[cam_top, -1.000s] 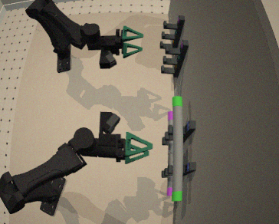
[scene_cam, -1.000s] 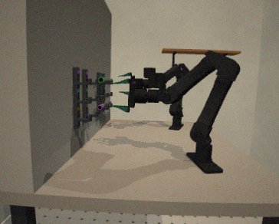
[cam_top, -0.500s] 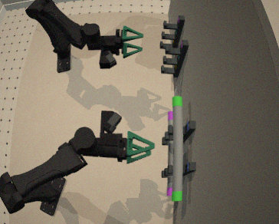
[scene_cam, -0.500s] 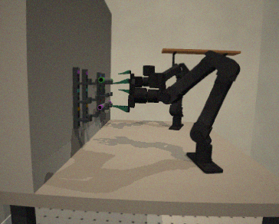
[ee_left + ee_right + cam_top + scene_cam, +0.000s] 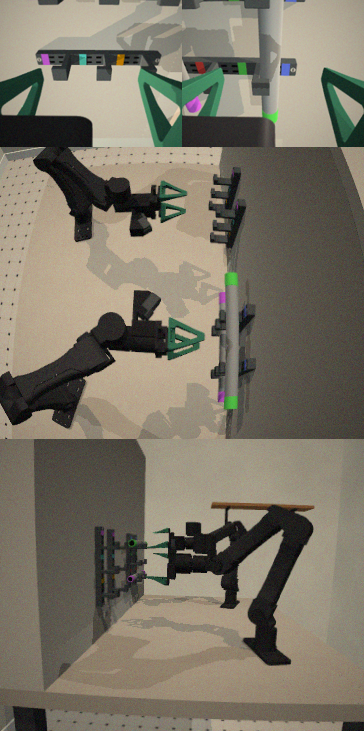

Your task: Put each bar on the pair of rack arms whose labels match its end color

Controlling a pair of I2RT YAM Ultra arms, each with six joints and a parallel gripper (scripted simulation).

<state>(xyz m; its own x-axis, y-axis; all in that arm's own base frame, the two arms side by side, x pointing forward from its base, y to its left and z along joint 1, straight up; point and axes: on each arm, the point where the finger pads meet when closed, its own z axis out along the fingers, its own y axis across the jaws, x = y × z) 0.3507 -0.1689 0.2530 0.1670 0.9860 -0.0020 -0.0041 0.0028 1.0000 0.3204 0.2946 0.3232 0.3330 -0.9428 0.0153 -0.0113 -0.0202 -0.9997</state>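
Now: the green-ended bar 80 mm ahead of my right hand. The rest, counted from my right hand: magenta-ended bar 80 mm ahead, 10 mm to the left, 160 mm below; then dark wall 190 mm ahead, 190 mm to the left, 100 mm above.
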